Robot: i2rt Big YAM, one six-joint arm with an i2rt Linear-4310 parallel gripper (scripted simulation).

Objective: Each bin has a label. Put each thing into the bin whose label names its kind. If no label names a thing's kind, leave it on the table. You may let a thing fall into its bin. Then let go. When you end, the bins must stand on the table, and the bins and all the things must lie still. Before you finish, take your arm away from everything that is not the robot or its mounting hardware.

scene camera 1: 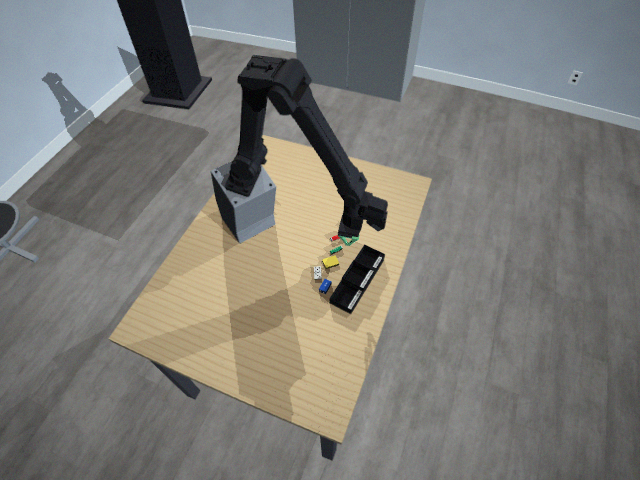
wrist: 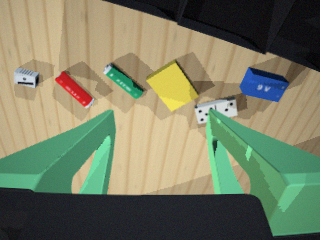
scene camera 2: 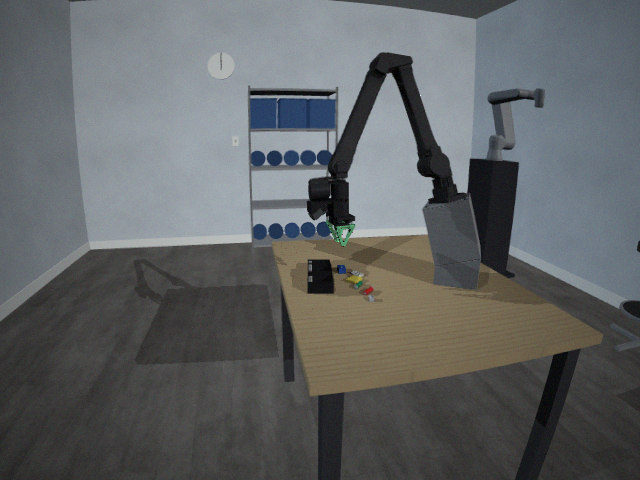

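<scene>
Visible: a bin [scene camera 1: 362,270], the same bin [scene camera 2: 320,279] in a further view, a yellow block [wrist: 172,85], a blue block [wrist: 256,83] and the gripper [wrist: 161,119].
</scene>
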